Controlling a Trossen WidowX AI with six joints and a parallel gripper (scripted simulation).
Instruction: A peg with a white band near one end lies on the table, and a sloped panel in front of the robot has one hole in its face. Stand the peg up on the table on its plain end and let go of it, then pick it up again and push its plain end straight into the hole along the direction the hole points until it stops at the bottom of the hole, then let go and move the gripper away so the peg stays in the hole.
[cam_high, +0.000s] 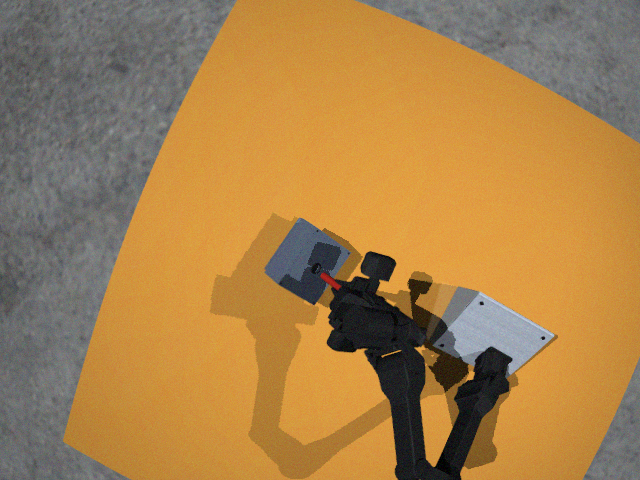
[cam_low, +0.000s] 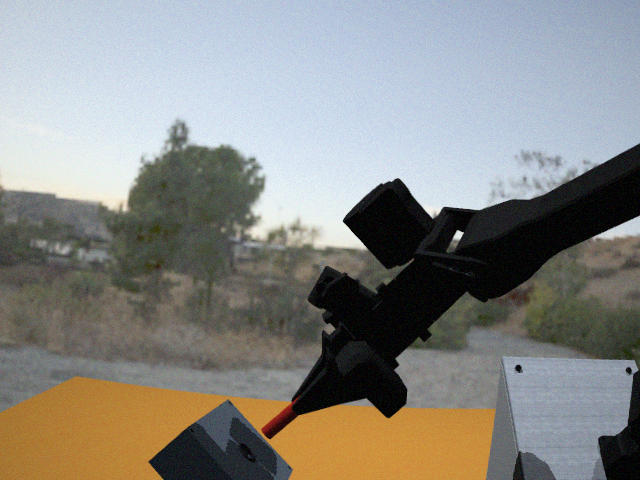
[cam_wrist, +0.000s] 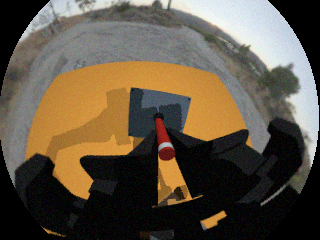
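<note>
My gripper tip is 7 cm above the grey sloped panel, 6 cm short of it and 1 cm to the left of it. The rest, counted from my gripper tip: red peg 1 cm behind, 1 cm above.
</note>
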